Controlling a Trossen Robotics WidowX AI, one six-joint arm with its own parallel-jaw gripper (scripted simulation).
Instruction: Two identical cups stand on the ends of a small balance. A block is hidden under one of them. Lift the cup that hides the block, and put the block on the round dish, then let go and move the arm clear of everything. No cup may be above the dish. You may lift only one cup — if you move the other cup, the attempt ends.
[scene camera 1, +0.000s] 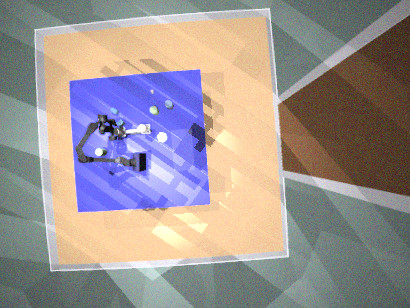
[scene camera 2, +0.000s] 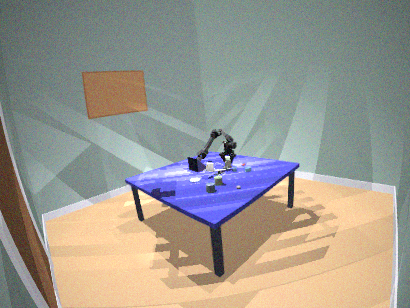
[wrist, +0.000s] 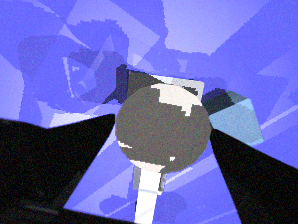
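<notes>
A pale cup (wrist: 162, 128) is there for me to see, and so is a light blue block (wrist: 232, 113). My gripper (wrist: 161, 125) holds nothing, and it is open.
</notes>
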